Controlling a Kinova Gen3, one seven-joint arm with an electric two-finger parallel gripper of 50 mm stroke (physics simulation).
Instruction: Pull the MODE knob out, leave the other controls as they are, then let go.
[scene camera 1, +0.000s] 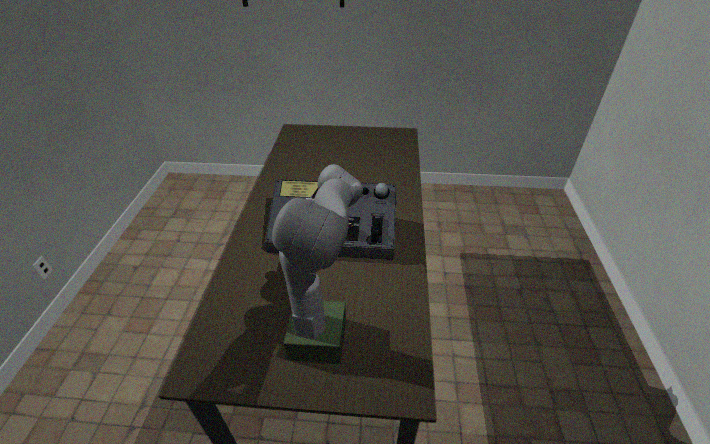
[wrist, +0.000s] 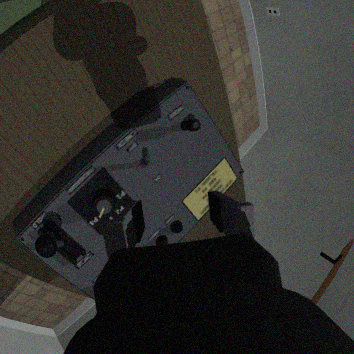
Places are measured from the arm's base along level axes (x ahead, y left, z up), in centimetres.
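Pixels of known places: gripper, fingertip midpoint: (wrist: 175, 209); arm's base at its link origin: (scene camera 1: 311, 325).
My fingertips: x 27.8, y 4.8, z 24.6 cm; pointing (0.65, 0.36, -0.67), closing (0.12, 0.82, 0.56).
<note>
For each thing: its top centre in the pictures, then the offset to it from my fingertips. "*": a spot on its surface instead. Level surfaces: height alone.
- short black round knob at its top centre: (wrist: 197, 126) dx +12.0, dy +20.3, dz -20.3 cm
- rotary dial at a spot on its surface: (wrist: 104, 206) * dx +16.3, dy -3.1, dz -21.9 cm
- small upright lever at a spot on its surface: (wrist: 144, 156) * dx +12.0, dy +8.0, dz -21.8 cm
- slide lever at its top centre: (wrist: 48, 253) (scene camera 1: 376, 227) dx +13.1, dy -16.0, dz -17.6 cm
- yellow label at a spot on its surface: (wrist: 202, 197) * dx +29.1, dy +16.6, dz -17.9 cm
- pale ball knob at a spot on its surface: (scene camera 1: 381, 191) * dx +31.1, dy -13.9, dz -14.9 cm
- table at its surface level: dz -34.1 cm
A grey control panel (scene camera 1: 389, 209) (wrist: 167, 150) lies on the table. In the wrist view, a short black round knob (wrist: 190, 123) stands near one corner, beside a small plate; it seems to be the MODE knob, but the lettering is too blurred to read. The arm hides it in the scene view. My gripper (wrist: 175, 209) is open and empty, high above the panel's button side; its fingers frame part of the yellow label and the round buttons. The knob is beyond the fingertips, not between them. The arm hides the gripper in the scene view.
The panel also carries a rotary dial (wrist: 104, 206), a small upright lever (wrist: 144, 156), a slide lever (wrist: 46, 246), dark round buttons (wrist: 176, 226), a yellow label (scene camera 1: 298, 188) (wrist: 202, 197) and a pale ball knob (scene camera 1: 381, 191). The arm stands on a green base (scene camera 1: 335, 319) on the table (scene camera 1: 387, 298).
</note>
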